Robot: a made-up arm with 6 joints. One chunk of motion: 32 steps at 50 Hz.
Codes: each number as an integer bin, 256 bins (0 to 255) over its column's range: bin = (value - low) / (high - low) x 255, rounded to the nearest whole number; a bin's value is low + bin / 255 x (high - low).
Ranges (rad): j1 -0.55..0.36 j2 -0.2..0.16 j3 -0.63..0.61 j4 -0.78..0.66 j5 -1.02..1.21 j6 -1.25..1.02
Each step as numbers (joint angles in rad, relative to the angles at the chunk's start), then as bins.
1 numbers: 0.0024 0.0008 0.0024 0.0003 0.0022 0.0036
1 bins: 155 142 130 138 117 141
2 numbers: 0.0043 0.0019 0.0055 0.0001 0.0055 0.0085
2 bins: 155 143 131 138 117 141
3 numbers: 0.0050 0.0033 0.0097 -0.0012 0.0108 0.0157
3 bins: 156 144 132 138 118 142
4 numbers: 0.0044 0.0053 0.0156 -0.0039 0.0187 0.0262
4 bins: 155 145 133 137 119 143
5 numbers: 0.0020 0.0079 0.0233 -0.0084 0.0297 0.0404
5 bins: 155 147 134 137 120 145
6 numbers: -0.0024 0.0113 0.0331 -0.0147 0.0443 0.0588
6 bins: 153 150 136 136 122 147
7 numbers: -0.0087 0.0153 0.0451 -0.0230 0.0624 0.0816
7 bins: 152 153 139 134 124 150
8 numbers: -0.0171 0.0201 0.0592 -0.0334 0.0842 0.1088
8 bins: 149 156 142 132 126 153
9 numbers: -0.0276 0.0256 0.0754 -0.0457 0.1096 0.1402
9 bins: 146 160 145 130 129 156
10 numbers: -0.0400 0.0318 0.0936 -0.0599 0.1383 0.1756
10 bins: 143 164 149 128 132 160
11 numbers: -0.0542 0.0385 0.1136 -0.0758 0.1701 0.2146
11 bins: 139 169 153 125 136 165
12 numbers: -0.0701 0.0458 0.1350 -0.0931 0.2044 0.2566
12 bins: 134 174 157 122 140 169
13 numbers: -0.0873 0.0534 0.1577 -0.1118 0.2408 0.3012
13 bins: 130 179 162 118 144 174
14 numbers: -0.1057 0.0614 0.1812 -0.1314 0.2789 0.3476
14 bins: 125 185 167 115 149 179
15 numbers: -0.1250 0.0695 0.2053 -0.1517 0.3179 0.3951
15 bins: 119 191 172 111 153 185
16 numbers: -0.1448 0.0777 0.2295 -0.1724 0.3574 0.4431
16 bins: 114 197 177 108 158 190
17 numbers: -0.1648 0.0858 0.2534 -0.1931 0.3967 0.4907
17 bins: 108 202 182 104 162 196
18 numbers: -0.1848 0.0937 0.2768 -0.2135 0.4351 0.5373
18 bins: 102 208 186 100 166 201
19 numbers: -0.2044 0.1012 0.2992 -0.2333 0.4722 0.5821
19 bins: 97 213 191 97 171 206
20 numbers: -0.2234 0.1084 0.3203 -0.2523 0.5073 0.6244
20 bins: 92 218 195 93 175 211
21 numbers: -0.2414 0.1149 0.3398 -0.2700 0.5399 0.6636
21 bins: 86 223 199 90 178 215
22 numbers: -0.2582 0.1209 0.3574 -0.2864 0.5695 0.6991
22 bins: 82 227 203 87 182 219
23 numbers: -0.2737 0.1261 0.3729 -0.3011 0.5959 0.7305
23 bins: 77 231 206 85 185 222
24 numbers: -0.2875 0.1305 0.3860 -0.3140 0.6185 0.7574
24 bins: 74 234 209 83 187 226
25 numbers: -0.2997 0.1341 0.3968 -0.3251 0.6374 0.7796
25 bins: 70 237 211 81 190 228
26 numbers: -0.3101 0.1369 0.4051 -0.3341 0.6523 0.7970
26 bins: 67 239 213 79 191 230
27 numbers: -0.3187 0.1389 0.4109 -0.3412 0.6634 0.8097
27 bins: 65 240 214 78 192 231
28 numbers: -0.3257 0.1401 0.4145 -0.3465 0.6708 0.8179
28 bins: 63 241 215 77 193 232
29 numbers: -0.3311 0.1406 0.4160 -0.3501 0.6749 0.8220
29 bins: 61 241 215 76 194 233
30 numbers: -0.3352 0.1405 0.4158 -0.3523 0.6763 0.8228
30 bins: 60 241 215 76 194 233
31 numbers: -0.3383 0.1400 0.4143 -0.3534 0.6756 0.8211
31 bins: 59 241 215 76 194 233
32 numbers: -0.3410 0.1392 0.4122 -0.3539 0.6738 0.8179
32 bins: 59 240 214 75 194 232
